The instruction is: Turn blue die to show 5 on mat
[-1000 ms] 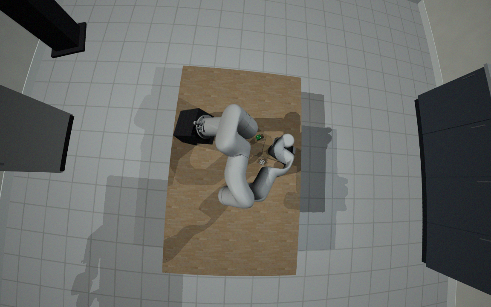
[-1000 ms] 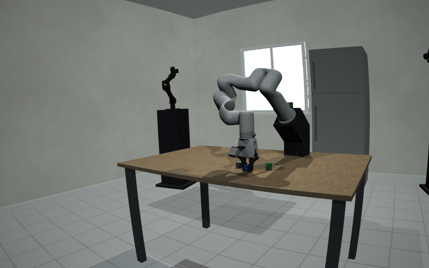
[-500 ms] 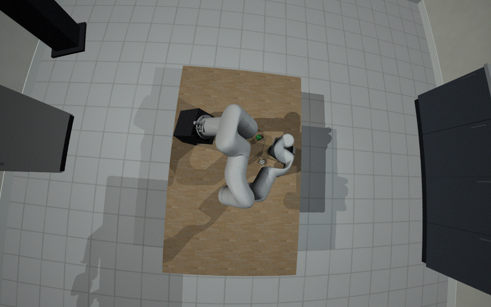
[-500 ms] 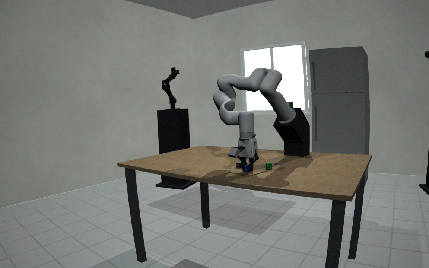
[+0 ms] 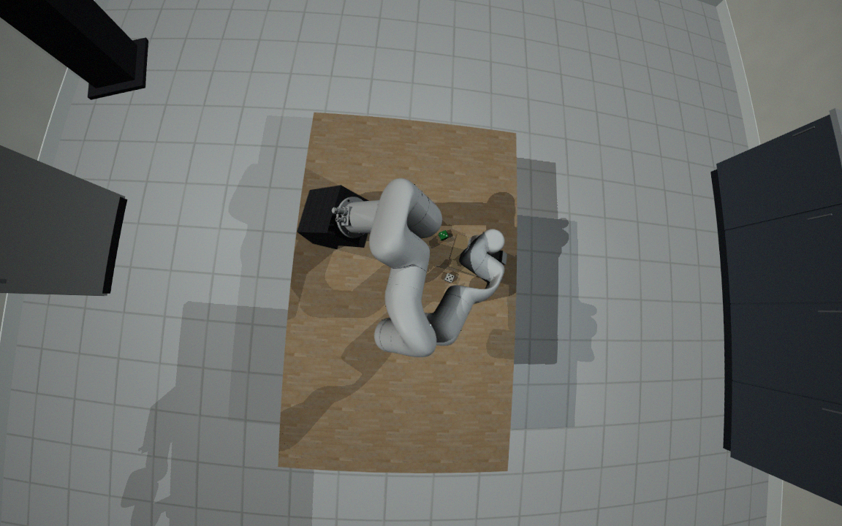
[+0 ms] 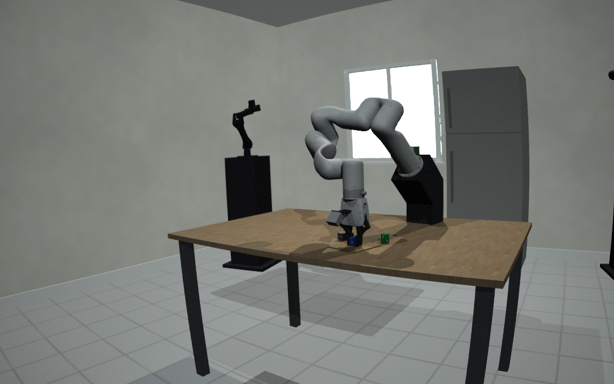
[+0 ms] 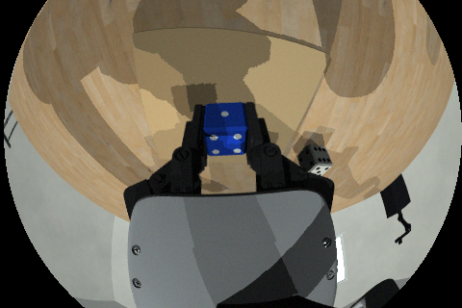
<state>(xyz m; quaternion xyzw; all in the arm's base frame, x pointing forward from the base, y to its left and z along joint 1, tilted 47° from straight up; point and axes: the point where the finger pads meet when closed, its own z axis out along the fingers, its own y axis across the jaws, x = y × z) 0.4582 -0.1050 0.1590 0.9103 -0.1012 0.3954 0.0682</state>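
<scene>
The blue die lies 10 mm below my hand. Round my hand: white die 100 mm behind, 80 mm to the right, 10 mm below; then tan mat 20 mm below; then green die 90 mm to the left, 90 mm behind, 10 mm below.
</scene>
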